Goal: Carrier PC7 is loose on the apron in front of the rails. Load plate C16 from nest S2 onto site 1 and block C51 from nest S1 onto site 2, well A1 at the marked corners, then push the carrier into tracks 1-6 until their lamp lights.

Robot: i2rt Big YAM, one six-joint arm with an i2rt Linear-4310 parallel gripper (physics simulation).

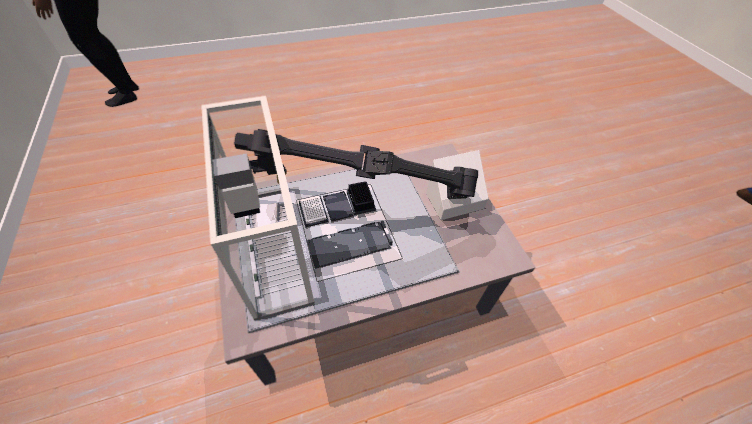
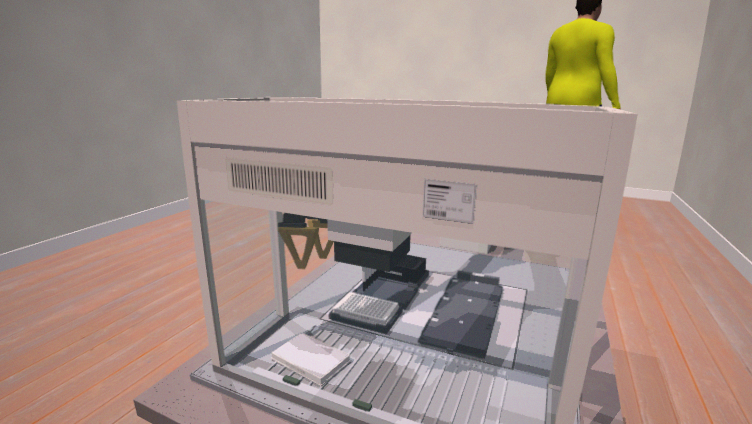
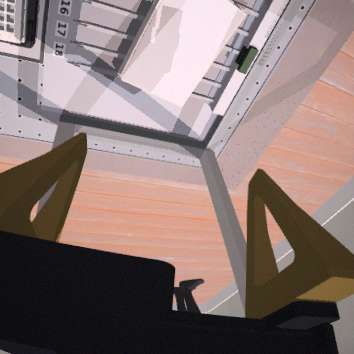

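Pixels of known places: gripper, fingertip midpoint: [image 1: 265,184] [image 2: 312,263] [image 3: 172,158]; arm's base, origin of the base link: [image 1: 456,184].
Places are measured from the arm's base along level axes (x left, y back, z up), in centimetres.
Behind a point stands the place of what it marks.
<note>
A white plate [image 1: 263,214] {x -5.5, y -81.4, z -10.1 cm} [image 2: 310,360] [image 3: 182,45] {x -4.6, y -80.4, z -10.1 cm} lies askew on the slotted rails near their high-numbered end; its label cannot be read. My gripper [image 2: 312,262] {x -5.8, y -77.1, z 7.1 cm} [image 3: 172,158] {x -5.8, y -77.1, z 7.1 cm} is open and empty, above the deck's side edge, apart from the plate. The carrier [image 1: 350,244] {x 15.2, y -47.7, z -10.9 cm} [image 2: 466,316] {x 15.6, y -50.7, z -10.8 cm}, a long dark tray, lies on the apron in front of the rails with no labware on it. Beside it is a row of three nests: a white well plate [image 1: 313,209] [image 2: 365,308] in one, a bare dark middle nest [image 1: 337,204] {x -6.3, y -50.1, z -10.7 cm}, and a black block [image 1: 360,196] {x -5.8, y -40.0, z -6.7 cm} [image 2: 413,265] {x -2.6, y -40.8, z -6.6 cm} in the far one.
A tall pale enclosure frame [image 1: 252,235] {x 38.8, y -75.3, z 35.7 cm} [image 2: 405,129] {x 17.6, y -87.9, z 33.3 cm} stands around the rails [image 1: 281,263] {x 37.5, y -70.9, z 18.4 cm}. A grey and black box unit [image 1: 239,197] {x 15.0, y -82.0, z 24.4 cm} [image 2: 368,252] {x 12.9, y -88.0, z 17.4 cm} hangs inside it. Green blocks [image 2: 291,379] [image 3: 247,59] {x -2.7, y -87.6, z -9.7 cm} line the rails' far edge. A person [image 2: 579,63] stands beyond the table.
</note>
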